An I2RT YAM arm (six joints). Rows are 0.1 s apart.
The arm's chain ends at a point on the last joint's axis. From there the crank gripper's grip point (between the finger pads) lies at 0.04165 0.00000 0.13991 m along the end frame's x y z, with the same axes.
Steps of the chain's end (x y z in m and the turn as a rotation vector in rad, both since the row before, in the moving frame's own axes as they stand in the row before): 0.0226 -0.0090 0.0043 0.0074 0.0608 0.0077; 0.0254 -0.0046 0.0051 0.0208 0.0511 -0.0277; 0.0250 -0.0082 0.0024 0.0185 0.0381 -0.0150; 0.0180 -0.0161 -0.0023 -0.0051 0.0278 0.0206; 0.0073 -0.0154 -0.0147 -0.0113 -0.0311 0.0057
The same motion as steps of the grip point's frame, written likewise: 0.0310 -0.0097 0.0015 0.0074 0.0608 0.0077; 0.0324 -0.0087 0.0027 0.0208 0.0511 -0.0277; 0.0303 -0.0114 0.0007 0.0185 0.0381 -0.0150; 0.0219 -0.0145 -0.0035 -0.0051 0.0278 0.0206; 0.0029 -0.0136 -0.0135 -0.0113 -0.0311 0.0057
